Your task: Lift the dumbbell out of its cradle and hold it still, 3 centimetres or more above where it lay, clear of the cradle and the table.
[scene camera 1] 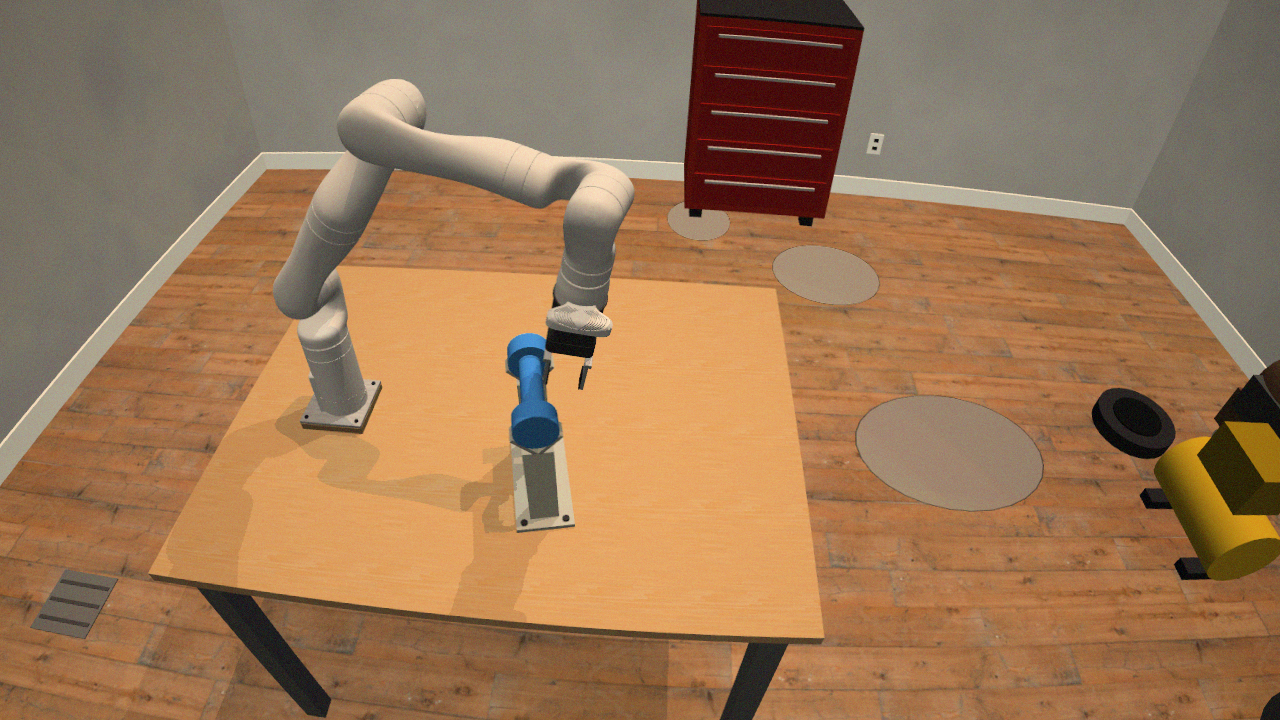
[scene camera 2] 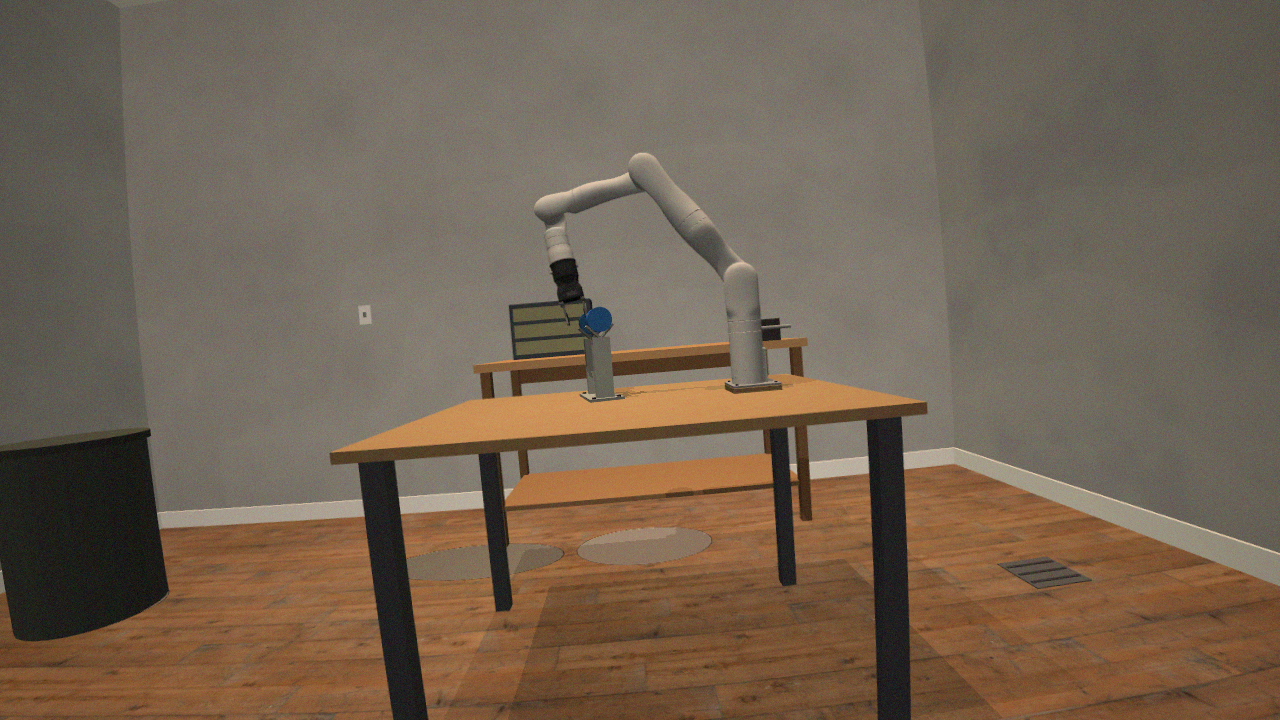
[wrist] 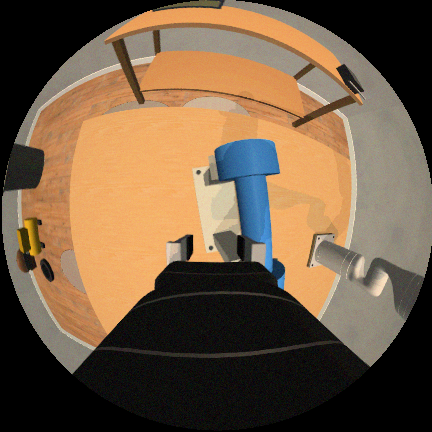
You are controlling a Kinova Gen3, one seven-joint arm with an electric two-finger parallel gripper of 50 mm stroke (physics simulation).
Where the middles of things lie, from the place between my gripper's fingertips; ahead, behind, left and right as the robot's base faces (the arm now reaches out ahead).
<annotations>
My hand is 50 mm past the blue dumbbell [scene camera 1: 534, 422] and 10 mm to the left of it. Also, from my hand: grey cradle [scene camera 1: 542, 494]: 120 mm below, 50 mm behind, 10 mm to the right.
</annotations>
